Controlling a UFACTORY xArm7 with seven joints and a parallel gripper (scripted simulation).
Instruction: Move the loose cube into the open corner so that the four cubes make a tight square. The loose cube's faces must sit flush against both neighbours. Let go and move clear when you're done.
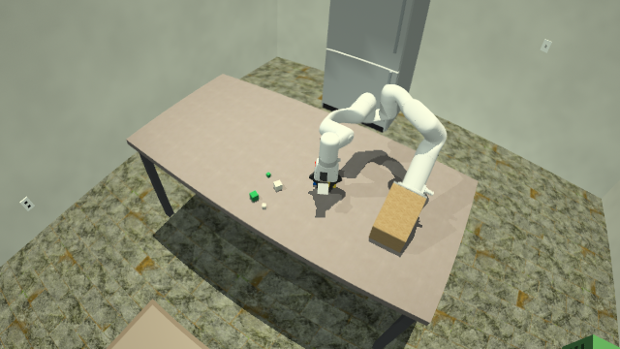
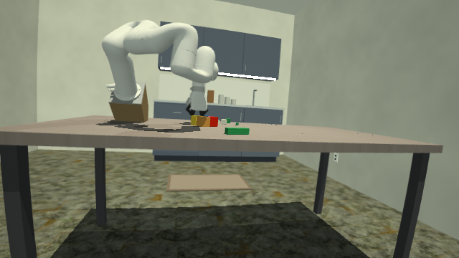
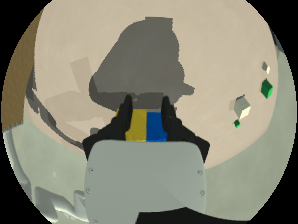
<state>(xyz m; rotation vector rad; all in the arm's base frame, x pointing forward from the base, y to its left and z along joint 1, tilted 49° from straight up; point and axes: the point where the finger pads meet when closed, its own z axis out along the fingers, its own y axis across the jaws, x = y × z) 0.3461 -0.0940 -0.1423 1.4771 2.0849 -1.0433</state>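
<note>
My gripper is now 1 cm past the yellow cube and 5 cm to the left of it. Also, from my hand: red cube (6 cm ahead, 9 cm to the right); then blue cube (4 cm ahead, 4 cm to the right); then orange cube (2 cm ahead, 10 cm to the right).
</note>
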